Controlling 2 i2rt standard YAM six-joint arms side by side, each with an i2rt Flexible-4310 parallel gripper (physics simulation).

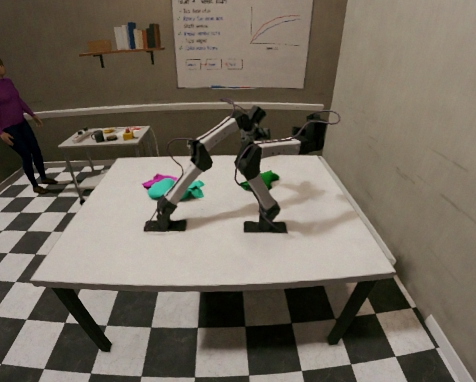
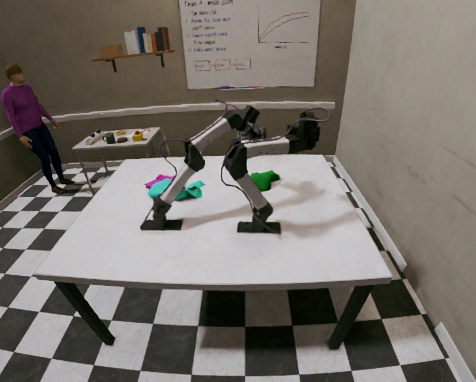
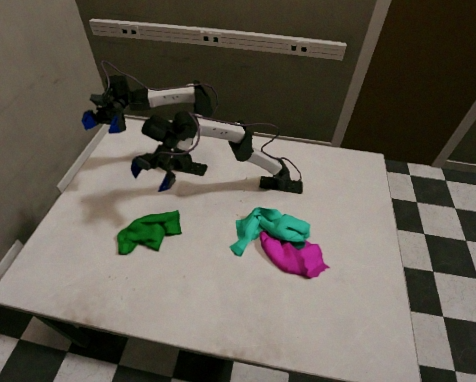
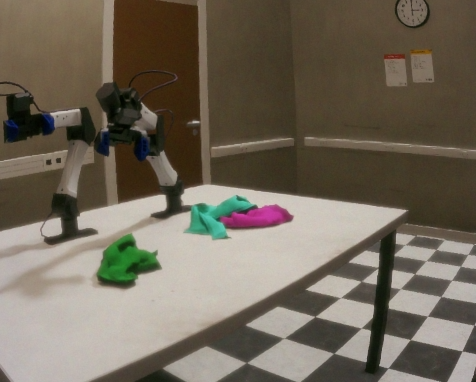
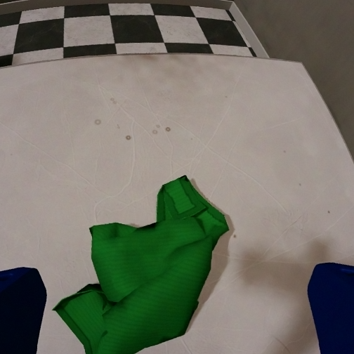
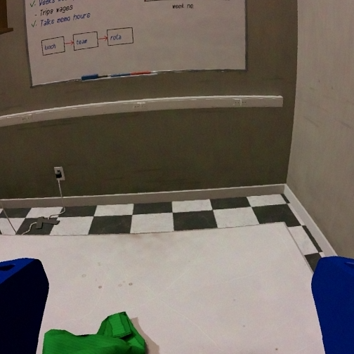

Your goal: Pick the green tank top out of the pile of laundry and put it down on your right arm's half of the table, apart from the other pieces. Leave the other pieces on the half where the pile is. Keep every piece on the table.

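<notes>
The green tank top point(image 1: 267, 180) point(image 2: 264, 180) point(image 3: 148, 232) point(image 4: 123, 261) point(image 5: 150, 280) point(image 6: 95, 342) lies crumpled on the table on the right arm's half, apart from the other pieces. A teal piece point(image 1: 161, 189) point(image 3: 280, 225) point(image 4: 220, 212) and a magenta piece point(image 1: 159, 179) point(image 3: 295, 257) point(image 4: 259, 217) lie together on the left arm's half, the teal partly over the magenta. My left gripper point(image 3: 152, 181) point(image 4: 122, 146) point(image 5: 176, 286) is open and empty above the table near the green tank top. My right gripper point(image 3: 102, 123) point(image 4: 29, 126) point(image 6: 180, 278) is open and empty, raised high.
The white table point(image 1: 210, 260) point(image 3: 210, 310) point(image 4: 280, 260) carries both arms side by side. The left arm reaches across to the right arm's half, close to the right arm. A side table point(image 1: 67, 142) with small items stands beyond the table, and a person point(image 2: 30, 107) stands near it.
</notes>
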